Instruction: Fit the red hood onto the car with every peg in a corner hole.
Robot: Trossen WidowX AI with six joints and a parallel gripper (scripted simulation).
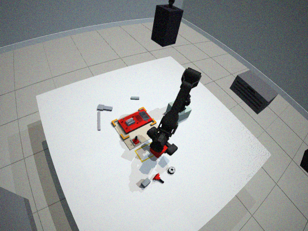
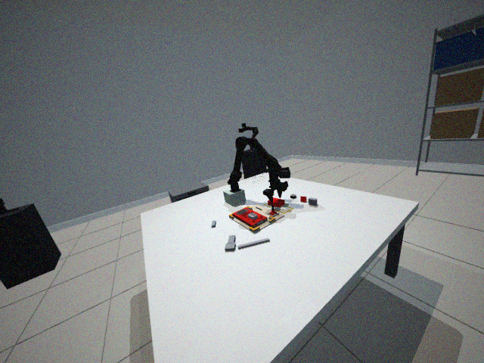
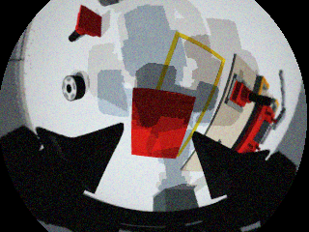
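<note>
The red hood lies 10 mm below my gripper tip. The rest, counted from my gripper tip: grey engine block: 240 mm to the right, 30 mm ahead.
</note>
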